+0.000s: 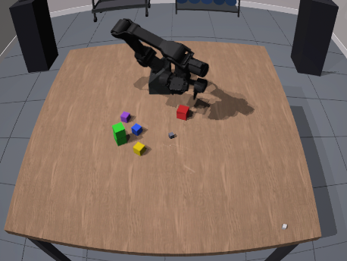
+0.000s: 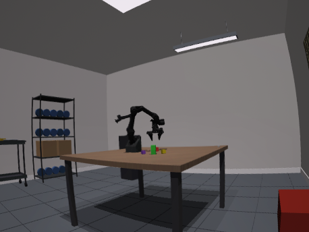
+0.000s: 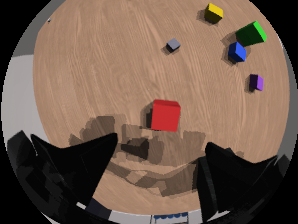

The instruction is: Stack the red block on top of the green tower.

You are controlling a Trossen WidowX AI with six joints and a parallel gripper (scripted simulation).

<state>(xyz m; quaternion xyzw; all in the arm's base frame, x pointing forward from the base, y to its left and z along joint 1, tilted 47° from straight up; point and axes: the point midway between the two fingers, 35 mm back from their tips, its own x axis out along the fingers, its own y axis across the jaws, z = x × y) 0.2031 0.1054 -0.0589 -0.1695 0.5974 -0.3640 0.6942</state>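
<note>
The red block lies 90 mm below my gripper tip. From my gripper tip the other things lie so: blue block (190 mm to the right, 100 mm below, 100 mm ahead); small grey piece (120 mm ahead, 110 mm below, 40 mm to the right); purple block (250 mm to the right, 100 mm below, 30 mm ahead).
</note>
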